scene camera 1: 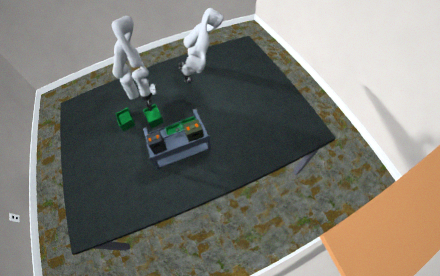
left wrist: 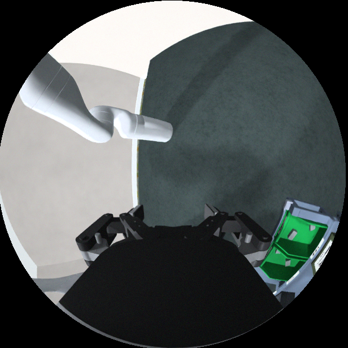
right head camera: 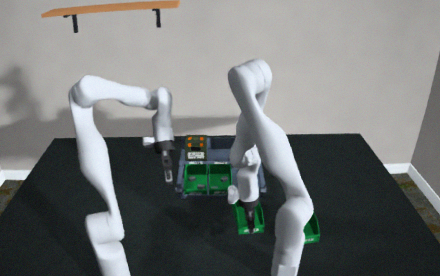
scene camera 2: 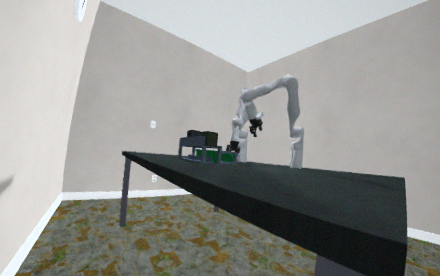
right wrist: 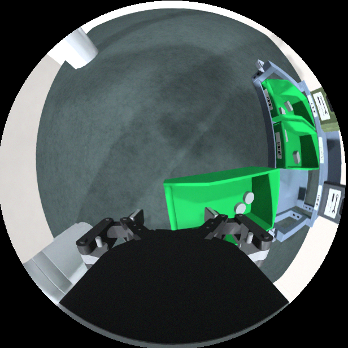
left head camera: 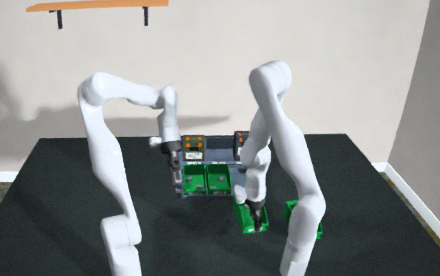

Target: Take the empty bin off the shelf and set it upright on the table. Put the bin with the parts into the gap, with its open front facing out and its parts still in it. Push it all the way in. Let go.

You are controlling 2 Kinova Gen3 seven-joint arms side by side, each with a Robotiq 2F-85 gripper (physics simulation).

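Pixels of known places: left gripper, between the fingertips: [right head camera: 169, 182] [scene camera 2: 258, 133] [left head camera: 177, 183]; right gripper, between the fingertips: [scene camera 1: 149, 106] [right head camera: 250, 224] [left head camera: 254, 223]; left arm's base, origin of its link: [scene camera 2: 295, 167]; right arm's base, origin of its link: [scene camera 1: 134, 95] [right head camera: 283, 273] [scene camera 2: 241, 161] [left head camera: 292, 270].
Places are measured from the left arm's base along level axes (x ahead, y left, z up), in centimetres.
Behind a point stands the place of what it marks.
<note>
The bin with the parts [left head camera: 243, 216] @[x 33.5, y -46.2, z 0.3 cm] [right head camera: 242, 220] @[x 31.3, y -46.3, z 0.3 cm] [scene camera 1: 154, 117] @[x 32.9, y -48.1, z 0.3 cm] [right wrist: 200, 200] is green and stands on the table in front of the shelf; two round pale parts show inside it in the right wrist view. The gap [left head camera: 239, 178] [right wrist: 292, 195] is at the right of the shelf's lower level. The empty green bin [left head camera: 290, 210] @[x 26.4, y -63.4, z 7.4 cm] [right head camera: 313, 230] @[x 20.8, y -73.5, z 1.2 cm] [scene camera 1: 125, 120] @[x 23.7, y -69.5, z 0.3 cm] is on the table at the right, partly hidden by the right arm. My right gripper [left head camera: 257, 226] @[x 24.4, y -48.3, z 4.3 cm] [right head camera: 251, 229] @[x 24.4, y -48.3, z 4.3 cm] [right wrist: 173, 215] is open, low at the parts bin's front end. My left gripper [right head camera: 169, 178] @[x 27.3, y -18.8, z 24.2 cm] [scene camera 2: 255, 133] @[x 27.3, y -18.8, z 24.2 cm] [left wrist: 173, 211] is open and empty, raised left of the shelf.
The grey-blue shelf [left head camera: 210, 196] @[x 46.7, y -34.4, z 1.7 cm] [scene camera 2: 192, 141] @[x 73.5, y -37.5, z 12.9 cm] holds two green bins [left head camera: 194, 180] @[x 60.3, y -29.0, z 0.9 cm] [left head camera: 218, 179] @[x 58.6, y -40.1, z 1.9 cm] with parts, left of the gap. An olive box [left head camera: 193, 147] @[x 62.8, y -28.7, z 17.4 cm] [scene camera 1: 194, 131] @[x 70.1, y -29.4, z 19.6 cm] and a dark box [scene camera 1: 156, 144] @[x 68.0, y -52.3, z 20.6 cm] [right wrist: 332, 201] stand on its top. An orange wall shelf [left head camera: 100, 5] is behind.
</note>
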